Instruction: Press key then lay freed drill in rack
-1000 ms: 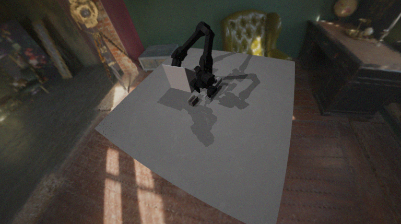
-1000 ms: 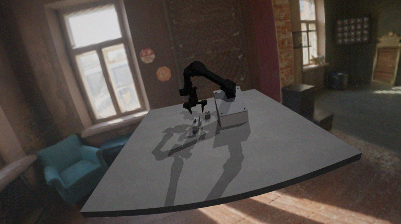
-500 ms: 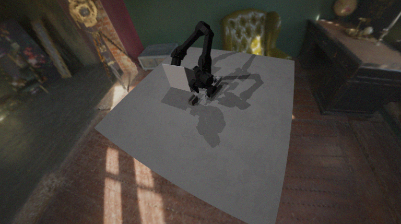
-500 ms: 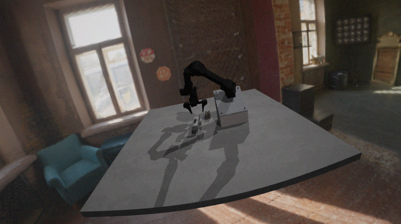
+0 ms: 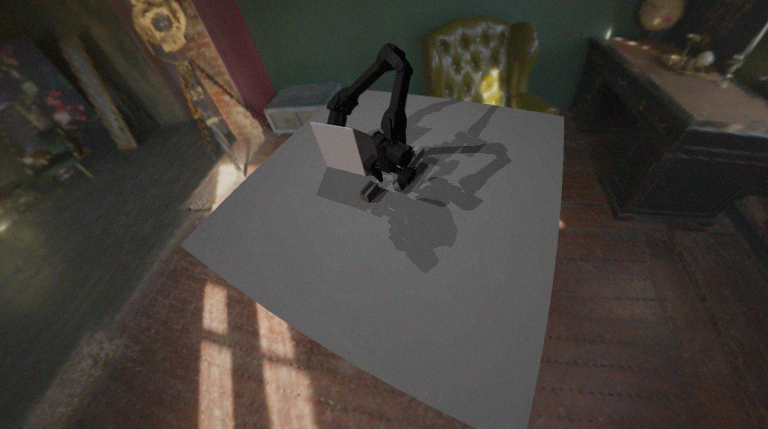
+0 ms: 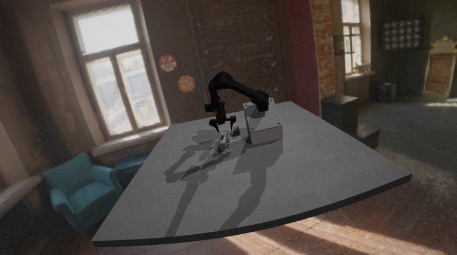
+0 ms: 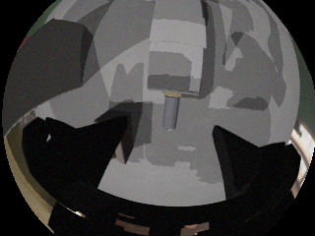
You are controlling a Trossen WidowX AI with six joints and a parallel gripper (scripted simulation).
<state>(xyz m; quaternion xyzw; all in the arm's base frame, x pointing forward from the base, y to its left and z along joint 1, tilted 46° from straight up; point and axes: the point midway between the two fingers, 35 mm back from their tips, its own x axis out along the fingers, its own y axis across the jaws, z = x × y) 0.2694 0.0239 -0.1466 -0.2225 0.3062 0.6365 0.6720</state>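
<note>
Right now my gripper tip is 1 cm short of the drill and 6 cm to the right of it. From my gripper tip the other things lie so: light-grey slotted block: 1 cm ahead, 12 cm to the left; then dark ribbed block: 8 cm behind, 3 cm to the right, 3 cm below.
</note>
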